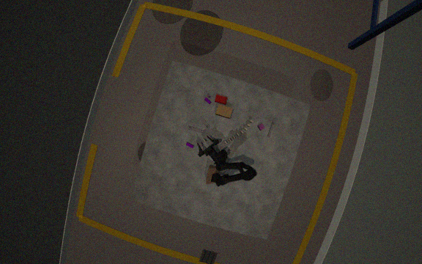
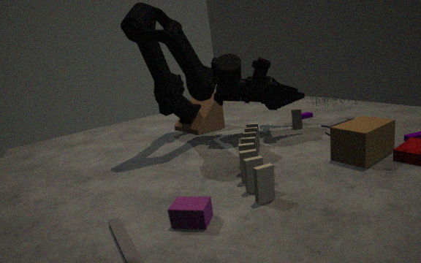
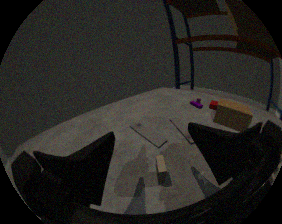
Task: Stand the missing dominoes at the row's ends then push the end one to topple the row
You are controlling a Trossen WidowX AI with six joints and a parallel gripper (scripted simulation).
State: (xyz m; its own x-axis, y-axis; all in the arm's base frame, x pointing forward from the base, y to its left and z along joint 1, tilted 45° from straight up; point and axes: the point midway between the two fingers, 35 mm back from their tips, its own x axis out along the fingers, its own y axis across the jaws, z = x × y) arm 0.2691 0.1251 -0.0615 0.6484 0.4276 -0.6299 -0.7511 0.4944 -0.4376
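Right now the small purple bar is 10 cm to the left of my gripper tip, 8 cm below it and 8 cm behind it. The rest, counted from my gripper tip: red block 35 cm ahead, 9 cm to the right, 8 cm below; magenta cube 47 cm to the right, 19 cm ahead, 8 cm below; tan box 25 cm ahead, 13 cm to the right, 6 cm below.
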